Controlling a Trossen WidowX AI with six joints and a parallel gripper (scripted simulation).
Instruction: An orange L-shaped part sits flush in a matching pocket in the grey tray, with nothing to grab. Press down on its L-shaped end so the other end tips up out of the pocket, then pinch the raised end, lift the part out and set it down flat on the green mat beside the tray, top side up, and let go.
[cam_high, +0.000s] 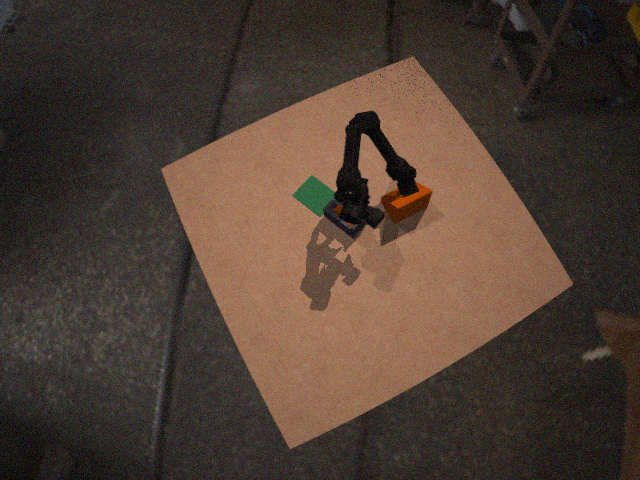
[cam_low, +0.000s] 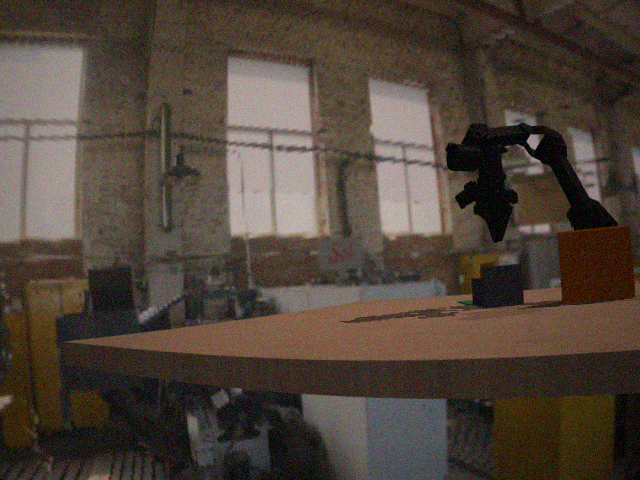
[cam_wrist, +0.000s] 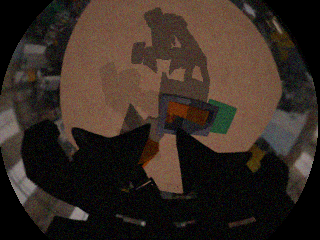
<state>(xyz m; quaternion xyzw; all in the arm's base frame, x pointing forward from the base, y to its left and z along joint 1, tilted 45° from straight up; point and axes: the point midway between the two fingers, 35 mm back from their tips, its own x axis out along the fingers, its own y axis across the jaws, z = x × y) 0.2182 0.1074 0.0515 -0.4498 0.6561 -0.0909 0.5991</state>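
The orange L-shaped part lies 100 mm below my gripper tip, 40 mm to the right of it and 20 mm ahead of it. From my gripper tip the other things lie so: green mat (200 mm to the right, 160 mm below, 100 mm ahead).
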